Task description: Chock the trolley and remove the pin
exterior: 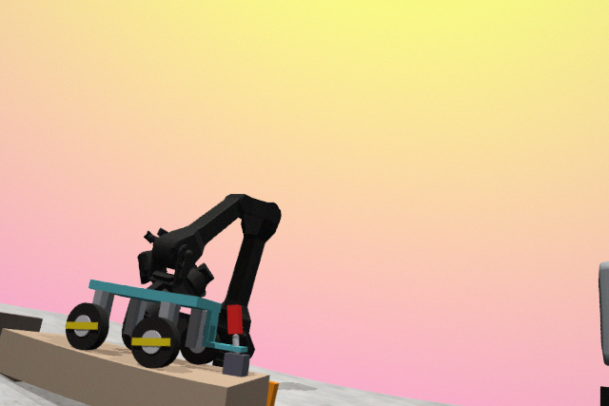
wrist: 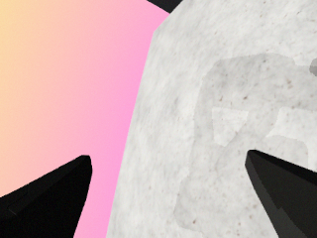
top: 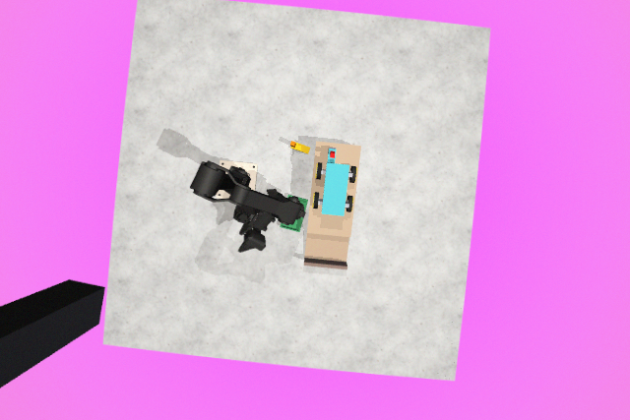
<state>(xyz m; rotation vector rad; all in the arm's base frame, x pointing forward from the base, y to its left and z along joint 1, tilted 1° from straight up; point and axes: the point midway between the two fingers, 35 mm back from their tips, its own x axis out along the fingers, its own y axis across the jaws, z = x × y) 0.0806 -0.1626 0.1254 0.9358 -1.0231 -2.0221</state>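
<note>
Right now the yellow chock is 120 mm ahead of my gripper tip, 350 mm to the left of it and 110 mm below it. From my gripper tip the other things lie so: tan ramp (270 mm ahead, 220 mm to the left, 80 mm below); then green tray (150 mm ahead, 110 mm to the left, 140 mm below); then trolley (270 mm ahead, 230 mm to the left, 20 mm below).
</note>
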